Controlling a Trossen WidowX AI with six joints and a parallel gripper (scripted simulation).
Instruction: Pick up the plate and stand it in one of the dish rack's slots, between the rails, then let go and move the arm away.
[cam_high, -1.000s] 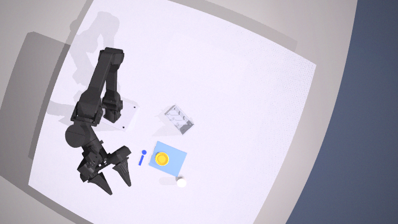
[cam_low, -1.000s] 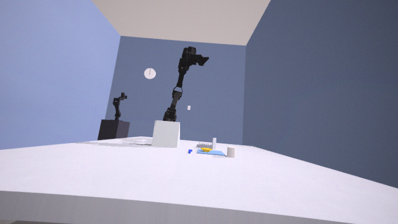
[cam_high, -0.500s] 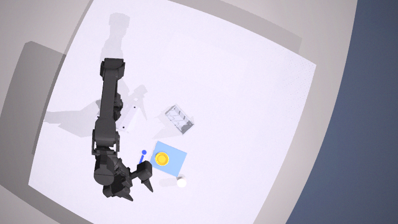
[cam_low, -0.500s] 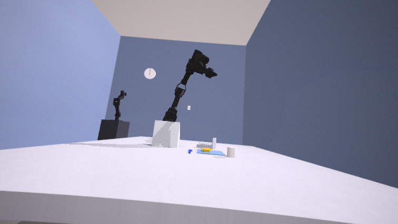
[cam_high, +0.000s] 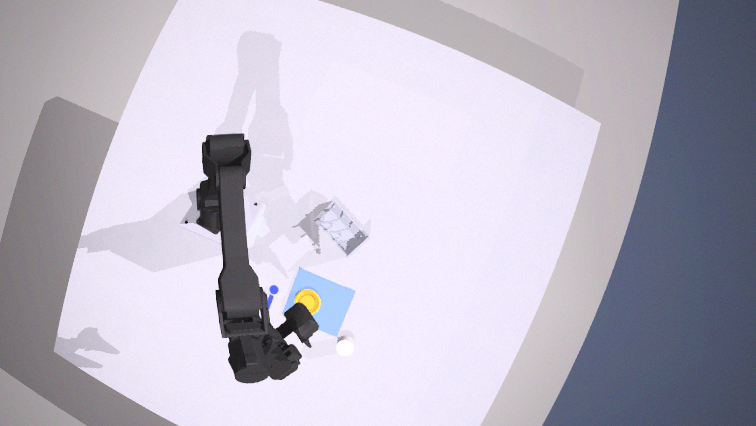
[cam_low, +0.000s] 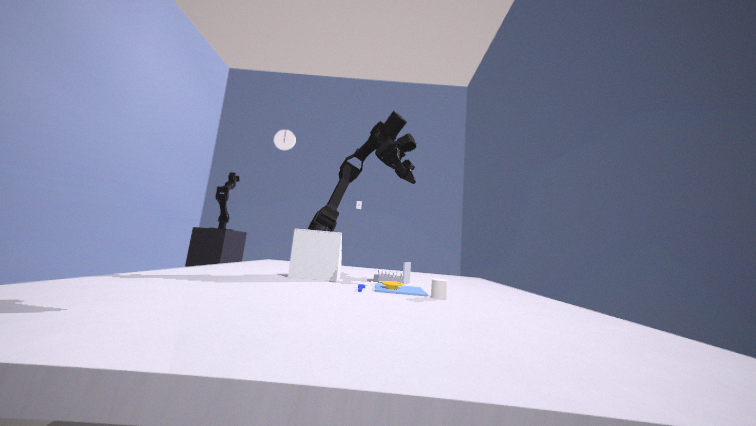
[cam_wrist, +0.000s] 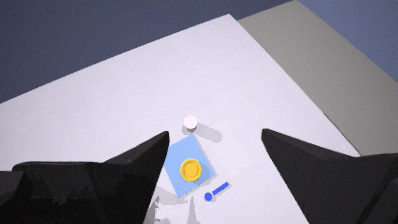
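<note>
Now: the yellow plate 330 mm below my gripper tip, 50 mm to the left of it and 30 mm behind it. From my gripper tip the other things lie so: white cup 320 mm below, 100 mm ahead, 10 mm to the right; blue spoon 340 mm below, 120 mm behind, 10 mm to the left; light blue mat 340 mm below, 60 mm to the left, 10 mm behind.
</note>
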